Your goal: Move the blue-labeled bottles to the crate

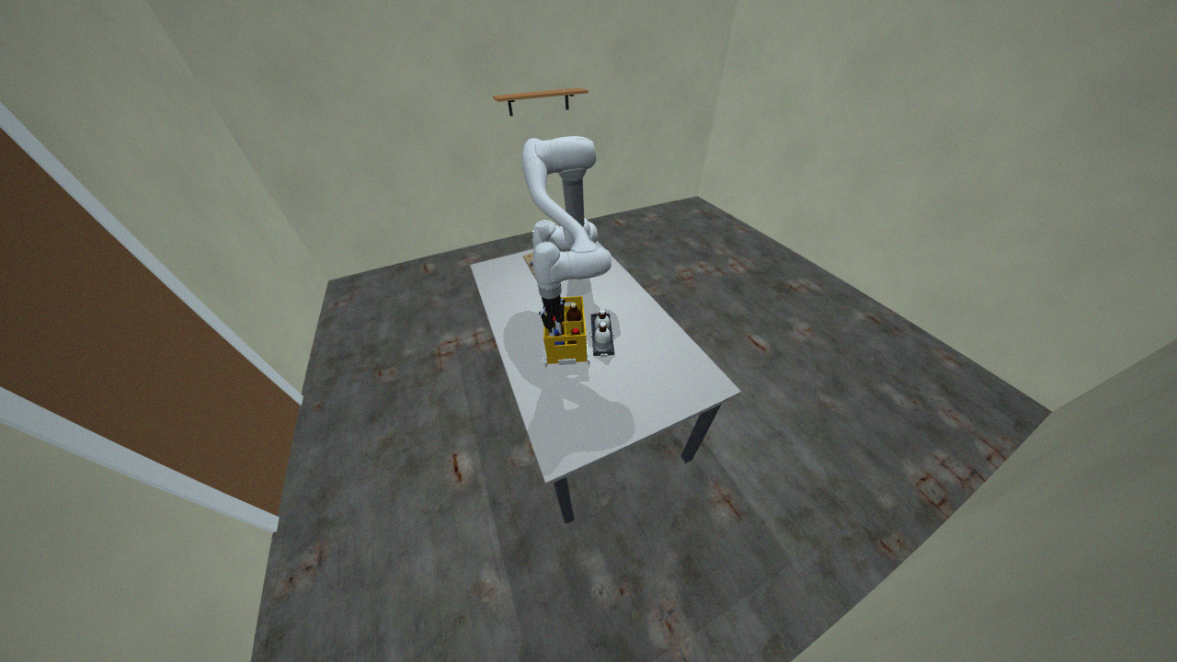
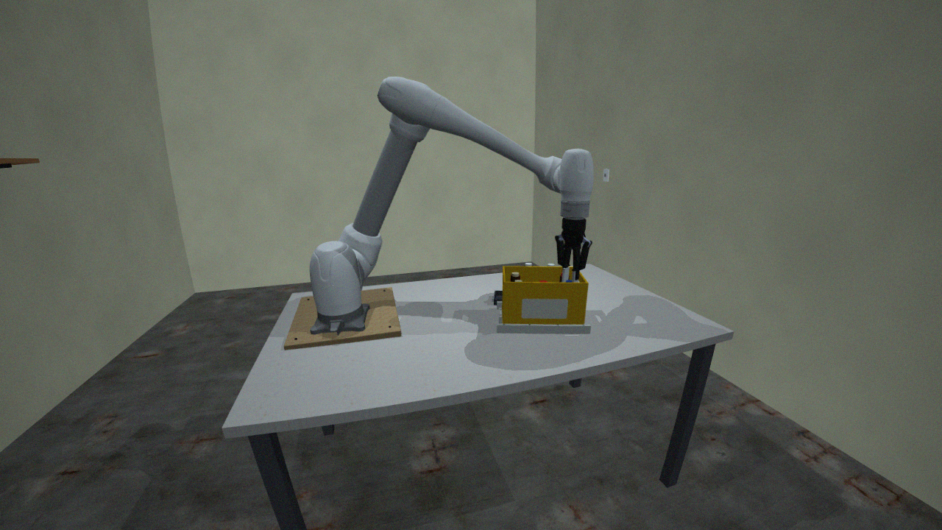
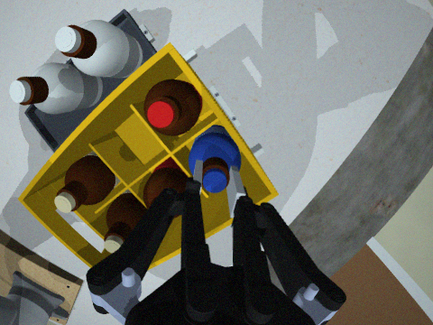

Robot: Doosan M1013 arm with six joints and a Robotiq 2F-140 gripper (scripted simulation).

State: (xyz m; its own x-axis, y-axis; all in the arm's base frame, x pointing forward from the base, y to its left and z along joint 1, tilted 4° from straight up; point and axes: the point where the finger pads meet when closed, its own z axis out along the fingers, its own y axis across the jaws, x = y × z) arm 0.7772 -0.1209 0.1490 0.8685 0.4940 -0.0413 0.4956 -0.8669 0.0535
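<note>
Now: hand 90 mm above the blue-labeled bottle. Round my hand: yellow crate 90 mm below, 80 mm behind, 60 mm to the left.
</note>
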